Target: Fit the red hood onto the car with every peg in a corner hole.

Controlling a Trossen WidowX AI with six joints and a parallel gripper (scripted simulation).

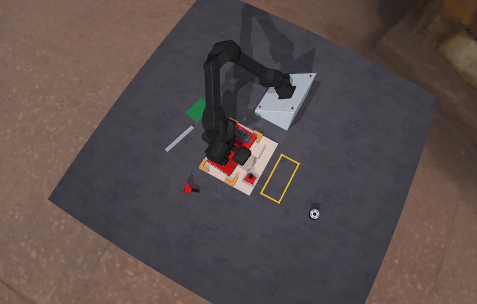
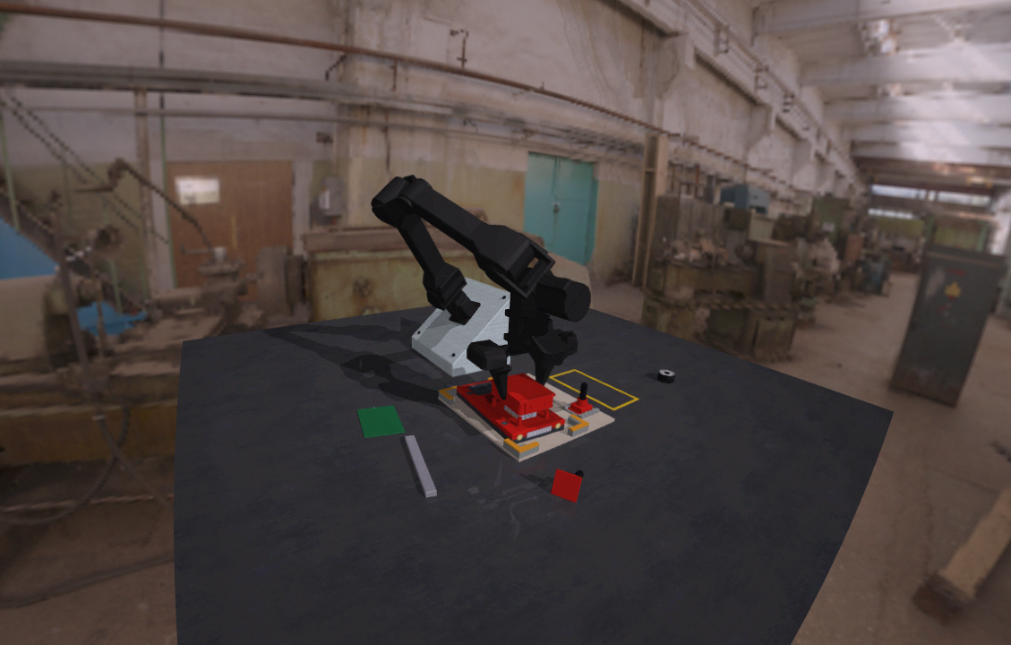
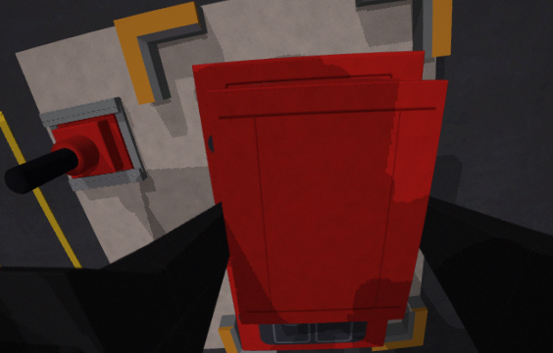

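Right now the red hood is 1 cm above my gripper tip. The rest, counted from my gripper tip: grey engine block (3 cm below, 1 cm to the left); then grey bar (21 cm to the right, 5 cm below, 1 cm ahead); then beige jig plate (5 cm below, 3 cm to the left, 3 cm behind).
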